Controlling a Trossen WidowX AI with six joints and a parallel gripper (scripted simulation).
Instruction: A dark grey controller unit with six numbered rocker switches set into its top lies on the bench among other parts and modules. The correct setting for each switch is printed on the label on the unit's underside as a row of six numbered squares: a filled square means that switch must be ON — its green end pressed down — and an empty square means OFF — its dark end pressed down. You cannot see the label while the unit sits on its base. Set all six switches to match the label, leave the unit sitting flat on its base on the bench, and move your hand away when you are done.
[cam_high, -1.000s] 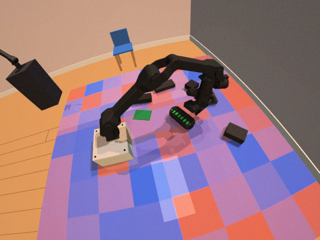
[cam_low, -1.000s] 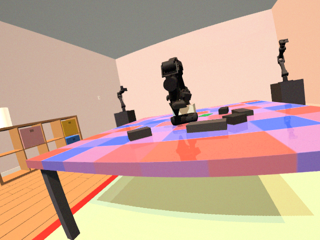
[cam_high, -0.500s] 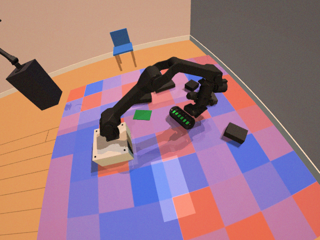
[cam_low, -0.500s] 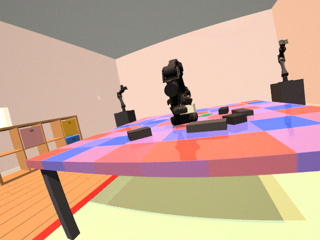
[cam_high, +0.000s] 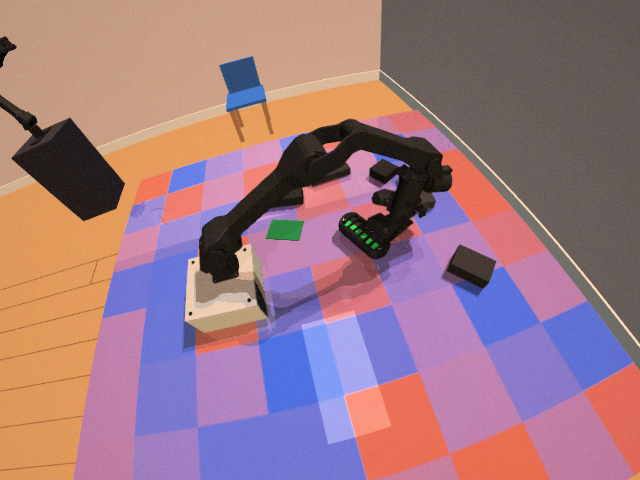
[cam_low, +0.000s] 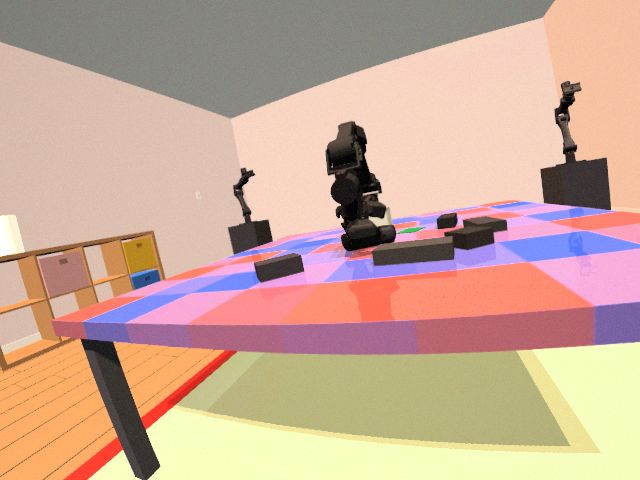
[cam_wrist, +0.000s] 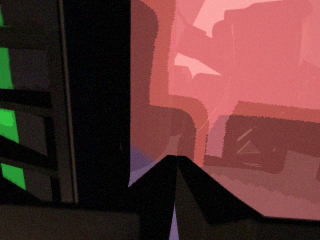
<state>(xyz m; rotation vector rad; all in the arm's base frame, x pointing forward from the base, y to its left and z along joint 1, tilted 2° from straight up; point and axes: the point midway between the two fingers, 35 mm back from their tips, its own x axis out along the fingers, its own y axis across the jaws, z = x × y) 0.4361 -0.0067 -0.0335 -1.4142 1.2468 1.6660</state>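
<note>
My gripper tip is now 270 mm past the flat green square, 150 mm to the right of it and 10 mm above it. The rest, counted from my gripper tip: small cube (100 mm ahead, 260 mm to the left, 10 mm above).
</note>
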